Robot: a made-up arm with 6 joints.
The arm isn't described. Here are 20 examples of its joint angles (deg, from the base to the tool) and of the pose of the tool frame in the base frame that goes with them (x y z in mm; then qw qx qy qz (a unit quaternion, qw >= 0)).
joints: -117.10 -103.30 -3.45 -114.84 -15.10 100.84
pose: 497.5 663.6 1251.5 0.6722 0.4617 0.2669 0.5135
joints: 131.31 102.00 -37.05 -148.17 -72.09 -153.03
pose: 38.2 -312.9 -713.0 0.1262 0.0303 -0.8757 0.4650
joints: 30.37 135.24 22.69 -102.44 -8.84 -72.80
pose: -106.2 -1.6 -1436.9 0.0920 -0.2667 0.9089 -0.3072
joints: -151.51 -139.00 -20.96 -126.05 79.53 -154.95
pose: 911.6 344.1 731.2 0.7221 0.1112 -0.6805 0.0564
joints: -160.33 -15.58 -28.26 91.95 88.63 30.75
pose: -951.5 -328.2 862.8 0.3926 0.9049 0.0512 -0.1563
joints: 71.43 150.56 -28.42 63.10 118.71 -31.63
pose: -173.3 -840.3 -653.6 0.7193 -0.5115 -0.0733 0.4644
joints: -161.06 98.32 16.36 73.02 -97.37 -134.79
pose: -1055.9 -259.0 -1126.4 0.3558 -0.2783 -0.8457 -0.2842
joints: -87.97 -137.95 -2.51 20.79 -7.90 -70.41
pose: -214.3 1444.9 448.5 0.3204 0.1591 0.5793 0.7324
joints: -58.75 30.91 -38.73 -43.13 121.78 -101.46
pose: 247.3 -612.5 -302.8 0.0919 0.0509 -0.0803 -0.9912
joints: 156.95 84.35 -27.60 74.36 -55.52 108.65
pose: -395.3 288.1 -926.2 0.6958 -0.6794 -0.1025 -0.2093
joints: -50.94 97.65 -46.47 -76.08 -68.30 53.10
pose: -210.0 264.0 -426.1 0.7641 -0.0221 0.6158 0.1908
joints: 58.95 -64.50 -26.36 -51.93 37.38 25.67
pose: 270.9 261.1 1149.2 0.6862 -0.1600 -0.2391 -0.6681
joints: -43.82 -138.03 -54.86 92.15 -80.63 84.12
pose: -459.8 401.7 820.0 0.3762 0.7544 -0.4869 -0.2286
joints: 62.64 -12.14 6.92 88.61 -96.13 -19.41
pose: 457.9 768.0 1515.8 0.1215 0.9199 0.1894 0.3212
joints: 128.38 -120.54 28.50 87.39 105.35 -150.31
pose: 1174.5 -1409.7 240.3 0.1895 0.7227 -0.6270 -0.2205
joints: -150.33 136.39 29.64 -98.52 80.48 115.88
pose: 83.2 -13.9 -1487.6 0.3397 -0.1433 0.8372 0.4039
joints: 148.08 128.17 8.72 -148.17 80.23 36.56
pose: 3.4 -205.0 -1333.9 0.0972 0.7605 0.4362 0.4711
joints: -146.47 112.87 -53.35 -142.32 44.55 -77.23
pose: 512.8 160.7 -295.4 0.7969 -0.3439 -0.3856 -0.3131
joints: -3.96 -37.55 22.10 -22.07 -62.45 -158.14
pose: 215.4 -198.2 1839.1 0.8087 0.1770 0.5317 -0.1790
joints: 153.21 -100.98 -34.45 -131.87 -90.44 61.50
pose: 110.0 -236.3 1076.3 0.3392 0.8516 -0.1532 0.3692
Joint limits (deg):
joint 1: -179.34..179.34
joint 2: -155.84..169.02
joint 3: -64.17..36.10
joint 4: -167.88..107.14
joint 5: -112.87..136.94
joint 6: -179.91..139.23
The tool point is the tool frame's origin. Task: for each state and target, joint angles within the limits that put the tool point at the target. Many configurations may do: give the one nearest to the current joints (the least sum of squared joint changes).
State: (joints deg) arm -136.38 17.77 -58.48 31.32 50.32 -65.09
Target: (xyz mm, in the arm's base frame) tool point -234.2 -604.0 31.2
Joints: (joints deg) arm -98.56 -8.29 -62.41 36.55 51.21 -66.73
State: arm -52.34 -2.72 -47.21 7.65 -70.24 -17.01
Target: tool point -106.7 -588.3 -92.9
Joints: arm -83.29 4.25 -57.35 7.24 -69.93 -16.17
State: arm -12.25 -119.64 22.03 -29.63 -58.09 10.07
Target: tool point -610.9 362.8 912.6
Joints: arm -39.27 -128.40 -27.08 -40.32 -58.72 10.70
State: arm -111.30 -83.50 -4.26 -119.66 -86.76 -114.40
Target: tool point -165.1 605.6 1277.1
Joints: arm -65.72 -101.35 -11.33 -107.36 -85.49 -113.55
